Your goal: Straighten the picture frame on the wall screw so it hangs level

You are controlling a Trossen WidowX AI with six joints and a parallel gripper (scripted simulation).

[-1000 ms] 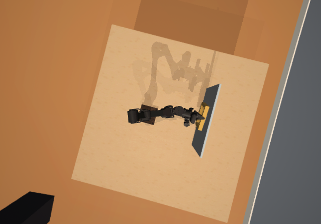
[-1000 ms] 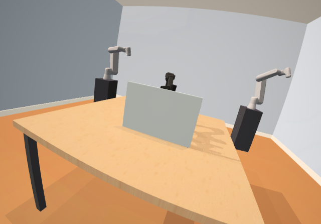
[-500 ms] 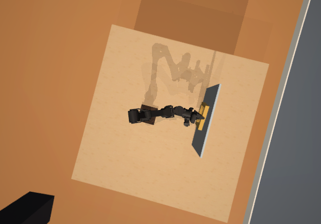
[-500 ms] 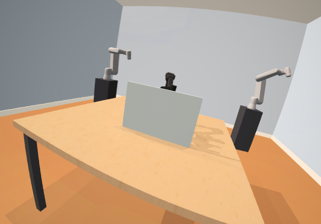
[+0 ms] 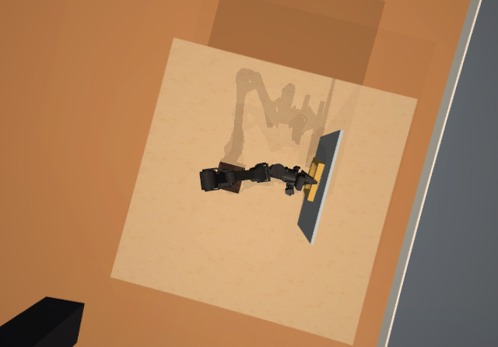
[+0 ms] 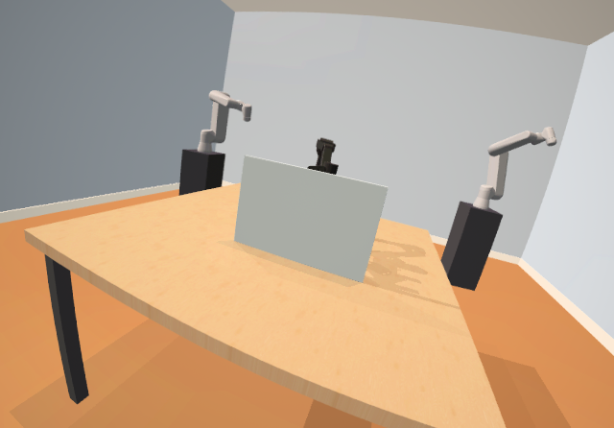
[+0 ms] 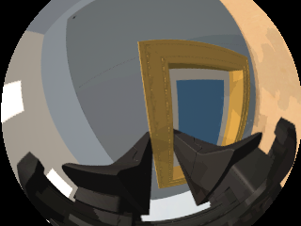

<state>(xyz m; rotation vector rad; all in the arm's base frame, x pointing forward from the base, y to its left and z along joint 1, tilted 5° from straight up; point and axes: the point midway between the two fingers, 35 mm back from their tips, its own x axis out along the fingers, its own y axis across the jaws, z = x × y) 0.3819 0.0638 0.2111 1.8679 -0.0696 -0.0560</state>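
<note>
The picture frame is 50 mm below my gripper tip and 10 mm to the left of it. Round my gripper tip: grey wall panel: 70 mm below, 10 mm to the right, 10 mm ahead.
</note>
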